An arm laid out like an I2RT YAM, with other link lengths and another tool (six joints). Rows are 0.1 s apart.
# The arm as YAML. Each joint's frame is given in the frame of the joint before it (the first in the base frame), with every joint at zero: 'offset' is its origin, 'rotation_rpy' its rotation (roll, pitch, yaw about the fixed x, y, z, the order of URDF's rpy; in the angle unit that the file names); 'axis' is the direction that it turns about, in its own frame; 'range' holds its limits. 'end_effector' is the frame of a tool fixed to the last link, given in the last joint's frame.
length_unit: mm
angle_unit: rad
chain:
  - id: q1
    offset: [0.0, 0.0, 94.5]
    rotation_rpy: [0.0, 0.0, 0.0]
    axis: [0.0, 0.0, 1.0]
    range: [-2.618, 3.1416]
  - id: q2
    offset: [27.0, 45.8, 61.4]
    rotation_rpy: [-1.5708, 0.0, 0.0]
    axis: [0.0, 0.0, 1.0]
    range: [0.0, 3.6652]
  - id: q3
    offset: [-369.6, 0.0, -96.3]
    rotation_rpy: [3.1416, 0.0, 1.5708]
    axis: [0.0, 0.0, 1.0]
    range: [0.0, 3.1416]
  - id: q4
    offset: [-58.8, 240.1, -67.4]
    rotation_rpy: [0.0, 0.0, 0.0]
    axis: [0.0, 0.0, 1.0]
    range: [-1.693, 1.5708]
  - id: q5
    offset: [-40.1, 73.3, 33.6]
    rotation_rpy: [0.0, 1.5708, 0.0]
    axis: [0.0, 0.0, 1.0]
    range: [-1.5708, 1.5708]
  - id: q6
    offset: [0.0, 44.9, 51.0]
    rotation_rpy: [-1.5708, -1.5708, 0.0]
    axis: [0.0, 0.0, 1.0]
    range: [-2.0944, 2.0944]
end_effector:
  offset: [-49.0, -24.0, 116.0]
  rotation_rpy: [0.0, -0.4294, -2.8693]
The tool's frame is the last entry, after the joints.
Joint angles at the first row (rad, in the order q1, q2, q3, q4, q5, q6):
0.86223, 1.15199, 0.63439, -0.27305, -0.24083, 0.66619
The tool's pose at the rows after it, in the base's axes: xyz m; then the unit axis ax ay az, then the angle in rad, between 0 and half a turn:
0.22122, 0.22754, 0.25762, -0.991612, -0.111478, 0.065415, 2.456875
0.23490, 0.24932, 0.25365, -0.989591, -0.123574, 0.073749, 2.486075
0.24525, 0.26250, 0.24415, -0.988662, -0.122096, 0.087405, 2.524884
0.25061, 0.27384, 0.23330, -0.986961, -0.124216, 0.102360, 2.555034
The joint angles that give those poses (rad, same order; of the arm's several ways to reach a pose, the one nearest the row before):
0.87968, 1.24622, 0.67398, -0.25649, -0.24005, 0.63406
0.88503, 1.33927, 0.72775, -0.24810, -0.24484, 0.60584
0.88652, 1.41597, 0.77171, -0.26321, -0.24173, 0.59346
0.89228, 1.47752, 0.80007, -0.27113, -0.24543, 0.58374

